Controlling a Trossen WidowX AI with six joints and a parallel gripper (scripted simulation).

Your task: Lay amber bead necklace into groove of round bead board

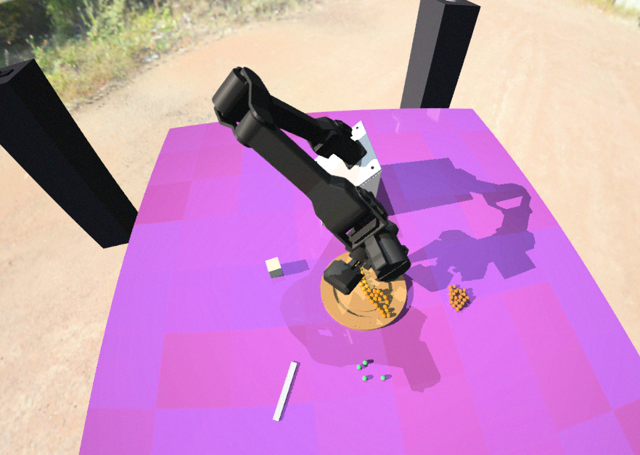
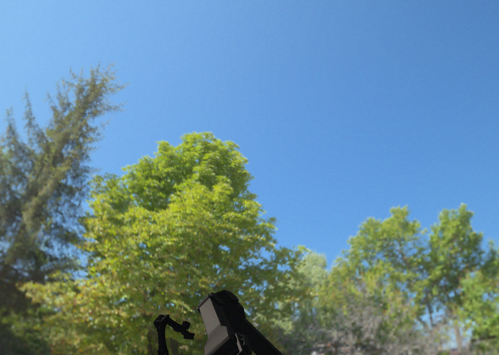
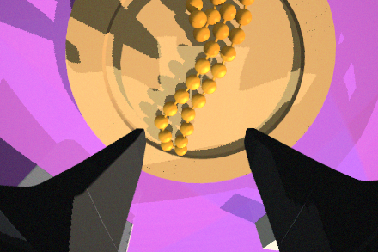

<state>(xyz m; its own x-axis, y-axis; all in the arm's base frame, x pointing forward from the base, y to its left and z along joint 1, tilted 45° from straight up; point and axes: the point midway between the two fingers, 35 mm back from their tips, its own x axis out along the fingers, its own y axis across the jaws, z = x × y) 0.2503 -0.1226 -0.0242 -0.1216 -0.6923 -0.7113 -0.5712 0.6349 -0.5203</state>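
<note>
My gripper tip is 30 mm short of the round tan bead board, 10 mm to the right of it and 40 mm above it. Also, from my gripper tip: small cream cube: 70 mm behind, 180 mm to the right, 30 mm below; then white bar: 200 mm ahead, 220 mm to the right, 50 mm below.
</note>
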